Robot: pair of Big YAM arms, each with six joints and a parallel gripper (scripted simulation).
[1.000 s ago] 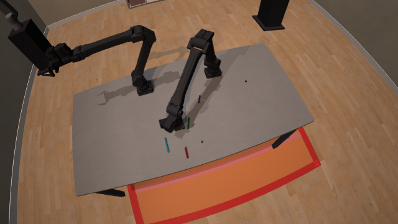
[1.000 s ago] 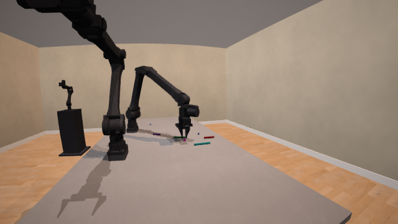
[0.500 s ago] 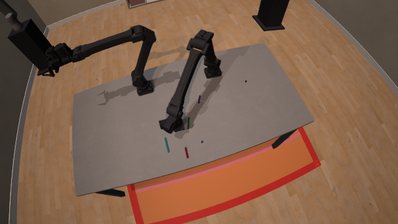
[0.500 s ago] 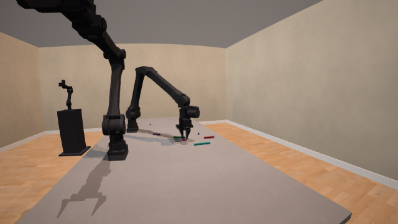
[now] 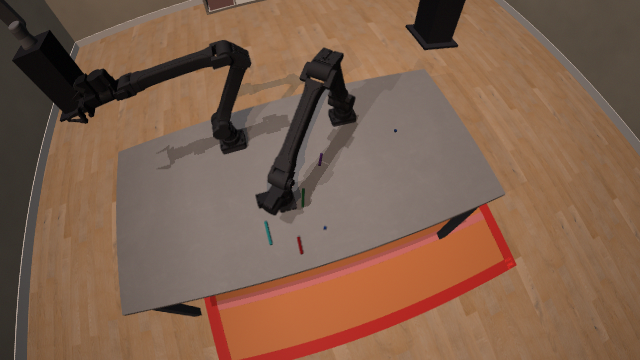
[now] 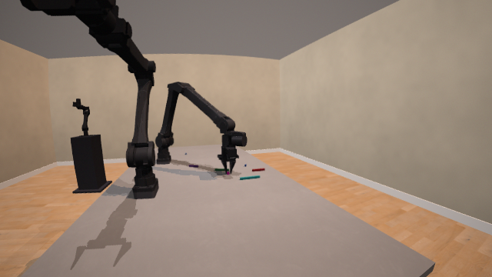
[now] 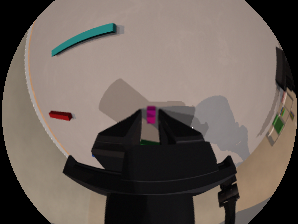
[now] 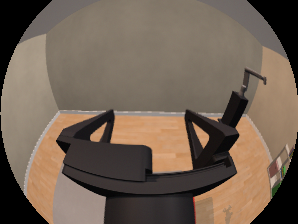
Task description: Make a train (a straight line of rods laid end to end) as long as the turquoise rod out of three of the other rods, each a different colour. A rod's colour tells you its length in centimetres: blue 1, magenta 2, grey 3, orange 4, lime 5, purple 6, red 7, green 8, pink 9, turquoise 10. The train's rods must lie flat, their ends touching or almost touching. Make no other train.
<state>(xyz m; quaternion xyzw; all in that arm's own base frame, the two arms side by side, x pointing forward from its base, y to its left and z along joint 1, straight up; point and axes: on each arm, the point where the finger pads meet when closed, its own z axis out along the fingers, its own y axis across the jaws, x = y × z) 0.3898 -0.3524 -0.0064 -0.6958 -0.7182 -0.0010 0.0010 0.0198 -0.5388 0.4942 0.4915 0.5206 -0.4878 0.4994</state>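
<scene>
The magenta rod is 10 mm below my left hand. Also, from my left hand: turquoise rod 100 mm to the right, 90 mm ahead, 10 mm below; red rod 170 mm ahead, 10 mm to the left, 10 mm below; green rod 70 mm to the left, 20 mm behind, 10 mm below.
</scene>
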